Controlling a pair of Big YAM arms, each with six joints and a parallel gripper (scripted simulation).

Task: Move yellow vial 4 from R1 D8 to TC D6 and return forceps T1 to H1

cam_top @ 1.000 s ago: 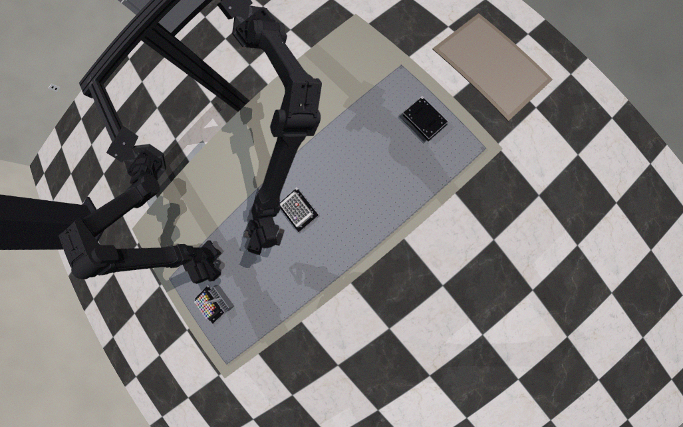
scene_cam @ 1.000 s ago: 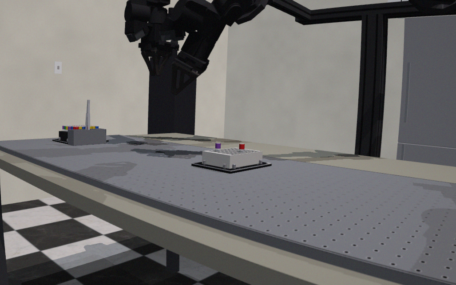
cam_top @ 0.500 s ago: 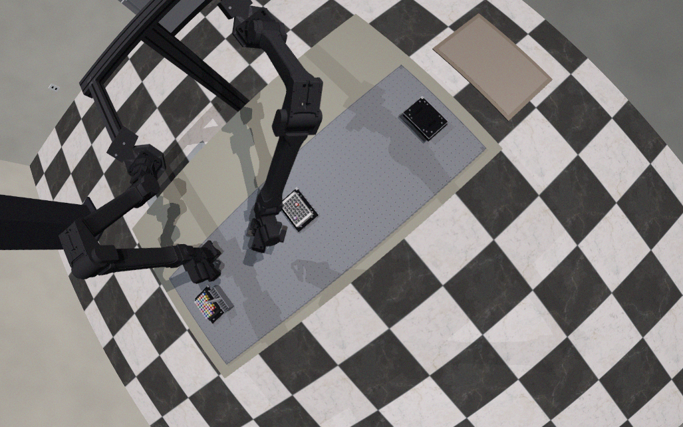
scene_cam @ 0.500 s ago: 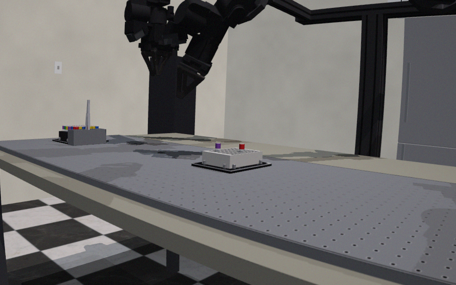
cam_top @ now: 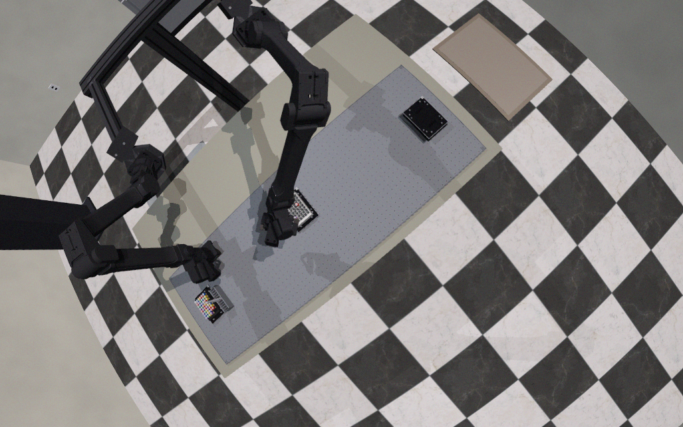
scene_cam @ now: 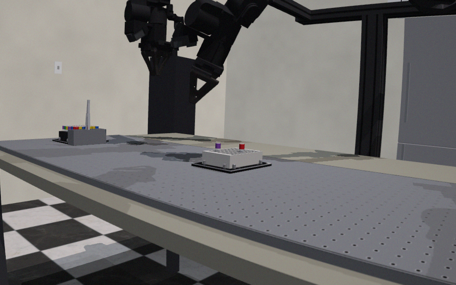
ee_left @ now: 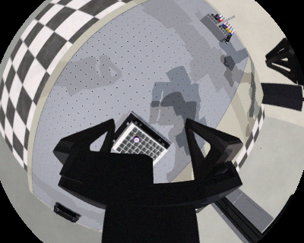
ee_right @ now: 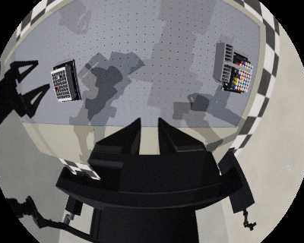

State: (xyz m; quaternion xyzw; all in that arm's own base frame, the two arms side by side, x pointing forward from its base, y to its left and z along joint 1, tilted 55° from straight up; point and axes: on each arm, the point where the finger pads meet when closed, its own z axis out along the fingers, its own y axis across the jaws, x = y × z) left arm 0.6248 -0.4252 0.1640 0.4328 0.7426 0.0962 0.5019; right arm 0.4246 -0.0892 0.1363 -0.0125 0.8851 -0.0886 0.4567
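My left hand is 5 cm past the white tube carrier TC, 8 cm to the right of it and 14 cm above it. From my left hand the other things lie so: grey holder H1 (6 cm behind, 49 cm to the right, 15 cm below).
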